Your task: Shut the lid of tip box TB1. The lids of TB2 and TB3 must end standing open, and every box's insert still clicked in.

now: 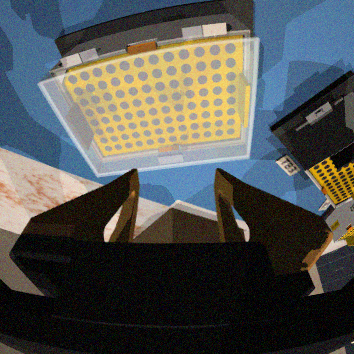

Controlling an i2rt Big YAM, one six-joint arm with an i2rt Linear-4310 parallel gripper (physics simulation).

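Places are measured from the arm's base along level axes (x ahead, y right, z down), in centimetres.
Where they show: gripper, fingertip midpoint: (176,176).
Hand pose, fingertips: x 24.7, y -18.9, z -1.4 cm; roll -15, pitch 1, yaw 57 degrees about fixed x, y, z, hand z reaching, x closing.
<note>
Things, the pixels of their centre, and the offset from my fingertips. "*": a spot on its surface instead. Level surfaces: height alone.
- tip box at the middle of its body: (162,105) dy -1.5, dx +0.5, dz +6.2 cm
- clear lid at a spot on its surface: (253,100) * dy +1.6, dx +5.8, dz +2.3 cm
- TB3 at the middle of its body: (334,161) dy +19.1, dx +5.6, dz +6.8 cm
- blue mat at its surface level: dz +10.1 cm
- marbled surface at its surface level: dz +10.4 cm
A tip box (150,22) stands just beyond the fingertips, its own label not visible; I take it for TB1. Its yellow insert (152,95) shows grey holes through a clear lid (253,100). The lid lies over the insert; whether it is fully down, I cannot tell. The insert looks level. TB3 (307,125), with its label (288,165), stands at the right edge, partly cut off; its yellow insert (327,177) shows dark, uncovered holes. TB2 cannot be identified. My gripper (176,176) is partly open and empty, its tips at the lower edge of the clear lid.
A blue mat (295,30) lies under the boxes. A marbled surface (35,185) shows at the left. A brown-grey, pale-edged object (175,225) shows between the fingers, below them. More yellow and grey parts show at the lower right, cut off by the edge.
</note>
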